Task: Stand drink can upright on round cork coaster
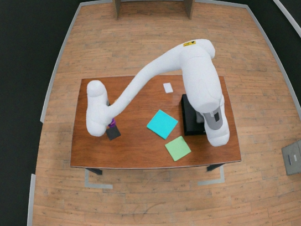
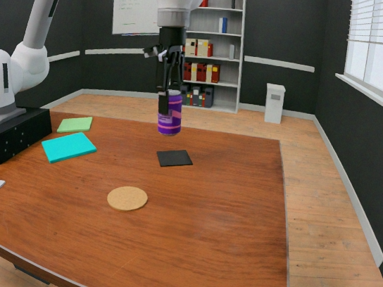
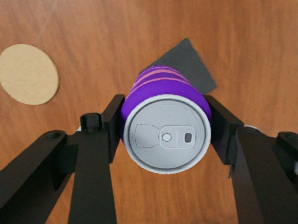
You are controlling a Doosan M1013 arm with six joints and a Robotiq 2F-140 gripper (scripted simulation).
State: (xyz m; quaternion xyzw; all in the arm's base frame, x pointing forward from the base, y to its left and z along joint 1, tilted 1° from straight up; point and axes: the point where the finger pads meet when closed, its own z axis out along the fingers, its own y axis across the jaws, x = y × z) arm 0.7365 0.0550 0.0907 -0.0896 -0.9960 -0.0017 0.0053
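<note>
The round cork coaster is 220 mm to the right of my hand, 200 mm below it and 40 mm behind it. Round my hand: black square coaster 200 mm below, 40 mm to the left, 10 mm ahead; purple drink can 40 mm below; cyan pad 390 mm behind, 200 mm below, 20 mm to the right.
</note>
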